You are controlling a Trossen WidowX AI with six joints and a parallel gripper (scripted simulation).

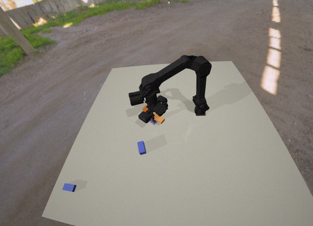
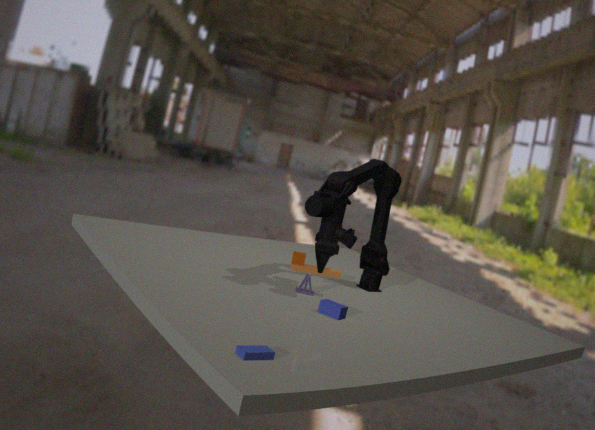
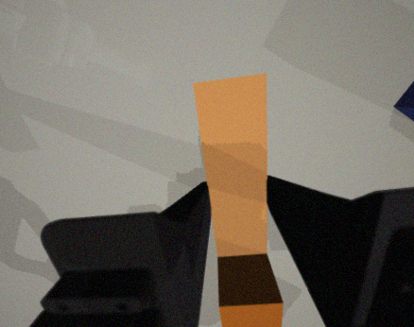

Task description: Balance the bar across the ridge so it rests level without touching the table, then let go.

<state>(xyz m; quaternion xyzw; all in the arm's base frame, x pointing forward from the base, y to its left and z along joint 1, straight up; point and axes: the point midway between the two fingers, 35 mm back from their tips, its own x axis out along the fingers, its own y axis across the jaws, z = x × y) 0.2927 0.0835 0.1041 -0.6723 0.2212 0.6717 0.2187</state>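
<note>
My gripper tip is now 30 mm short of the orange bar, 20 mm to the left of it and 10 mm below it. Also, from my gripper tip: blue block: 70 mm ahead, 180 mm to the left, 50 mm below.
</note>
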